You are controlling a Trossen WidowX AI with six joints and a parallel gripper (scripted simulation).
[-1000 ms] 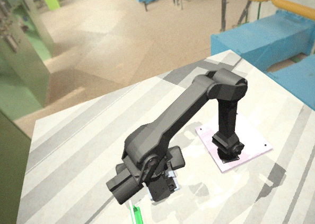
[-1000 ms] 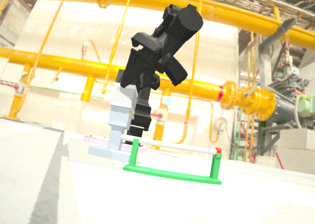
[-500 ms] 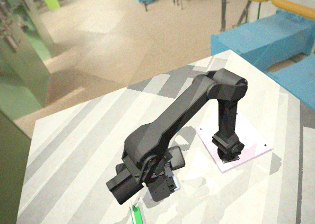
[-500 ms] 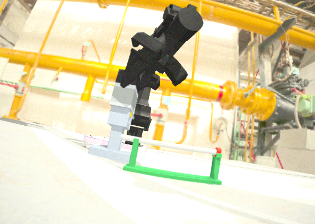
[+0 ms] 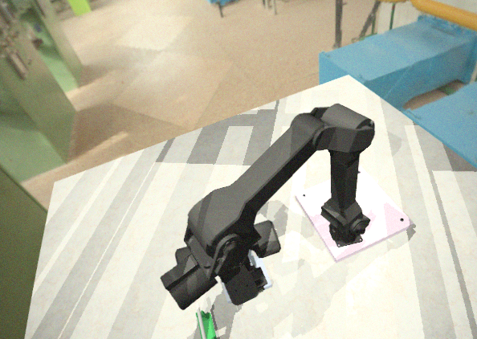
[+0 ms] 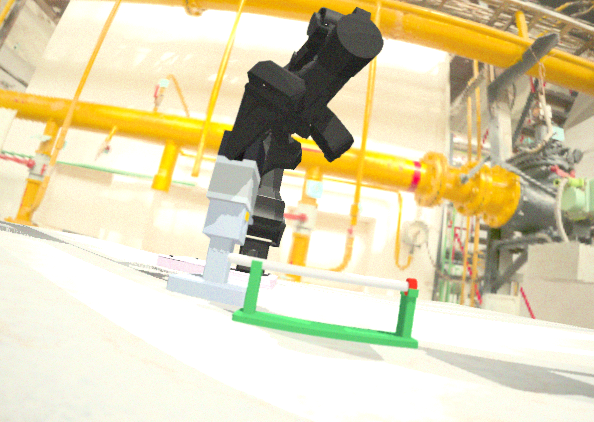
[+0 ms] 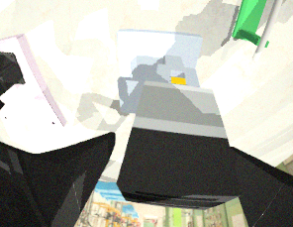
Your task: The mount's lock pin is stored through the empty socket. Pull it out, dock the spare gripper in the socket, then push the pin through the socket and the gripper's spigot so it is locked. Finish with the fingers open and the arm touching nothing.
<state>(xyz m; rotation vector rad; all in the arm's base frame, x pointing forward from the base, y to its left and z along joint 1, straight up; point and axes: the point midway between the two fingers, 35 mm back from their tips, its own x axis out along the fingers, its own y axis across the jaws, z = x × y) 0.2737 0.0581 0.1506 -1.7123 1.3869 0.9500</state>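
Right now my gripper tip is 10 mm to the right of the spare gripper and 10 mm above it. From my gripper tip the other things lie so: green cradle (80 mm ahead, 140 mm to the left, 120 mm below); then grey mount (10 mm behind, 10 mm to the left, 90 mm below).
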